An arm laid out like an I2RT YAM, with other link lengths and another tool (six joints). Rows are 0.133 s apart.
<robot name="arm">
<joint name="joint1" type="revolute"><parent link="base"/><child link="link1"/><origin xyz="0 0 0.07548" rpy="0 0 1.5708"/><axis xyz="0 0 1"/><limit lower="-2.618" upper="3.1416"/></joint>
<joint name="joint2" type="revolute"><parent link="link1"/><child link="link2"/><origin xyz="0.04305 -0.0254 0.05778" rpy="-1.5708 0 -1.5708"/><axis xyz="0 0 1"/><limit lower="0" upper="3.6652"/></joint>
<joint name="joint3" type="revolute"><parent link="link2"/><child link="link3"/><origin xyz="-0.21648 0 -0.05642" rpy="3.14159 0 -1.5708"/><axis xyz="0 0 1"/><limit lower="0" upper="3.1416"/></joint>
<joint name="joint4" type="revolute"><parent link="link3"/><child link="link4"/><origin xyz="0.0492 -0.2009 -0.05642" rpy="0 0 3.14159"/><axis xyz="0 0 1"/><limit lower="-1.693" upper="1.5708"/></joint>
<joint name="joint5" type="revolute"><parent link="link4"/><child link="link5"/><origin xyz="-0.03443 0.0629 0.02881" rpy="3.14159 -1.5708 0"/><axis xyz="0 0 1"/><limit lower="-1.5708" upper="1.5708"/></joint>
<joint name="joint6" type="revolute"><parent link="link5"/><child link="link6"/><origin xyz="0 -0.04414 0.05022" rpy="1.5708 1.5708 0"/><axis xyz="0 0 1"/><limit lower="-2.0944" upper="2.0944"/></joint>
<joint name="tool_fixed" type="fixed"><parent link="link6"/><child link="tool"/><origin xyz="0.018 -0.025 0.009" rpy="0 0.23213 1.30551"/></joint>
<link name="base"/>
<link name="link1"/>
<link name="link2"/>
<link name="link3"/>
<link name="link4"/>
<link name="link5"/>
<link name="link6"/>
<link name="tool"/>
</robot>
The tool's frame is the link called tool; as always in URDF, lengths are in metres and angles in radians.
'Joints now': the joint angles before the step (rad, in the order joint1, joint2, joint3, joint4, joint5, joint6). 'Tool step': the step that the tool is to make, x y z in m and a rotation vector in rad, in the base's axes. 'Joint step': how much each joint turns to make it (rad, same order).
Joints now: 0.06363 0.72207 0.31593 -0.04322 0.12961 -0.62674
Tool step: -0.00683 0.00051 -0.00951 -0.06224 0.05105 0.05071
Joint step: 0.00000 -0.01404 -0.01810 -0.04174 -0.01839 -0.07603
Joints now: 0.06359 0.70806 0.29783 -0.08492 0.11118 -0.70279
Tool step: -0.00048 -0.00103 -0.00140 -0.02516 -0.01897 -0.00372
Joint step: -0.00054 -0.01405 -0.01525 0.02115 0.01508 -0.02194
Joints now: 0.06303 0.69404 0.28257 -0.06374 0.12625 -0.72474
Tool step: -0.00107 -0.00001 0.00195 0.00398 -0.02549 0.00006
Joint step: -0.00011 -0.02535 -0.00752 0.00760 -0.00121 0.00206
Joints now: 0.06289 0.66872 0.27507 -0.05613 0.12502 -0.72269
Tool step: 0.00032 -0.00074 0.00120 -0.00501 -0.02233 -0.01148
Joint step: -0.00011 -0.01271 -0.00630 0.01569 0.01301 -0.00098
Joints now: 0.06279 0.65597 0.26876 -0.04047 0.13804 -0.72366
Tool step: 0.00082 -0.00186 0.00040 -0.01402 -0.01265 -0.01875
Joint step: -0.00520 -0.00509 -0.00339 0.01125 0.01840 -0.00801
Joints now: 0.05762 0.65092 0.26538 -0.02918 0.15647 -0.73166
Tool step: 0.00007 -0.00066 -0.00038 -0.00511 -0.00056 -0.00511
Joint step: -0.00245 -0.00101 -0.00175 0.00159 0.00450 -0.00368
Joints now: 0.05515 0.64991 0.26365 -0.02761 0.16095 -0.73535
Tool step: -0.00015 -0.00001 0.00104 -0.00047 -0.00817 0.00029
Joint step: 0.00007 -0.00676 0.00001 0.00152 0.00016 -0.00094
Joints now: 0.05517 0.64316 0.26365 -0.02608 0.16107 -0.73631
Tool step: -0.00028 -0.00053 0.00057 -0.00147 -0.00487 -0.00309
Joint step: -0.00287 -0.00711 -0.00059 -0.00150 0.00088 -0.00152
